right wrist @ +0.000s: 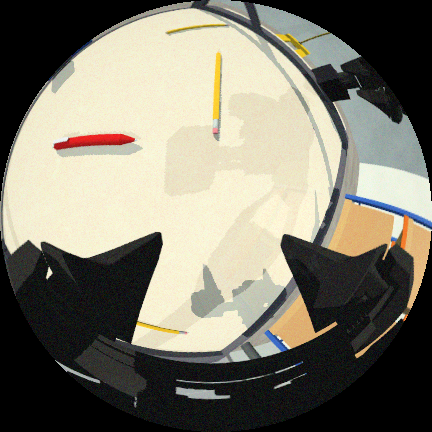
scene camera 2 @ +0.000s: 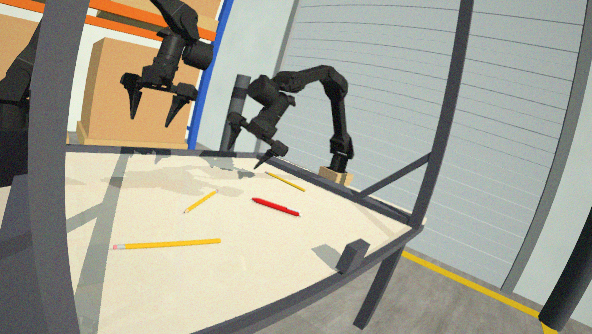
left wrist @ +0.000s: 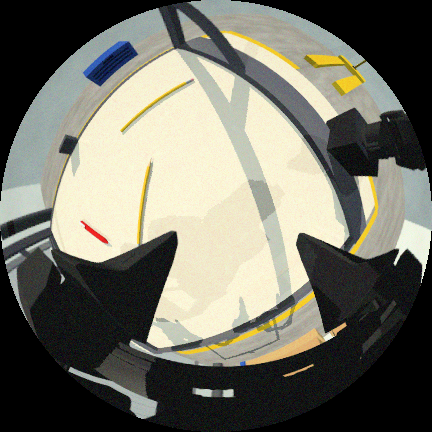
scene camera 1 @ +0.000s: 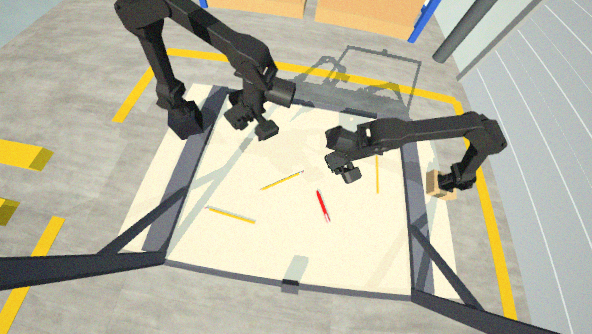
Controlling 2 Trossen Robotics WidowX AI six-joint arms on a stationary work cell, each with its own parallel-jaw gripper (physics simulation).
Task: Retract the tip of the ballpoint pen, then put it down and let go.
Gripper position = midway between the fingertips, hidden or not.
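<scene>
A dark frame (scene camera 2: 28, 303) is part of this scene, and I can see the frame in scene camera 1 (scene camera 1: 158, 238), in the left wrist view (left wrist: 299, 111) and in the right wrist view (right wrist: 271, 38) too. My left gripper (scene camera 2: 148, 123) is open and holds nothing. That same left gripper is visible in scene camera 1 (scene camera 1: 252, 131) as well as in the left wrist view (left wrist: 240, 238). Then there is my right gripper (scene camera 2: 240, 159), which I also find in scene camera 1 (scene camera 1: 331, 158) and in the right wrist view (right wrist: 224, 240). I see a grey block (scene camera 2: 354, 252), and a red ballpoint pen (right wrist: 113, 138) too.
</scene>
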